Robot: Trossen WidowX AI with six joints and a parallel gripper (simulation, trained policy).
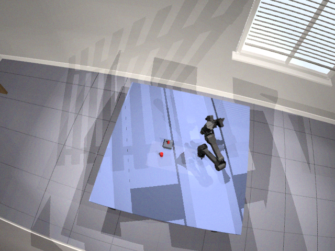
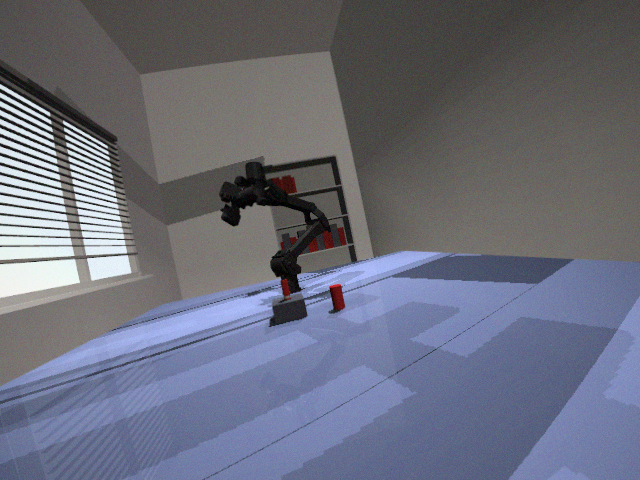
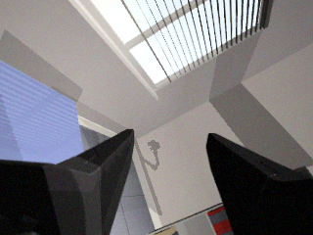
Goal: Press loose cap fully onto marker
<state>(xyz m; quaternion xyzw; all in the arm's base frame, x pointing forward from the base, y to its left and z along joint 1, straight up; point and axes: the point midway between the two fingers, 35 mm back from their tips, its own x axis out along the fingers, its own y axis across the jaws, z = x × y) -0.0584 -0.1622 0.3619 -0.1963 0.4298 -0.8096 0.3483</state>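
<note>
My gripper tip is now 43 cm short of the red cap, 29 cm to the right of it and 34 cm above it. From my gripper tip the other things lie so: red marker: 39 cm ahead, 17 cm to the left, 29 cm below; then dark grey holder block: 39 cm ahead, 17 cm to the left, 34 cm below.
</note>
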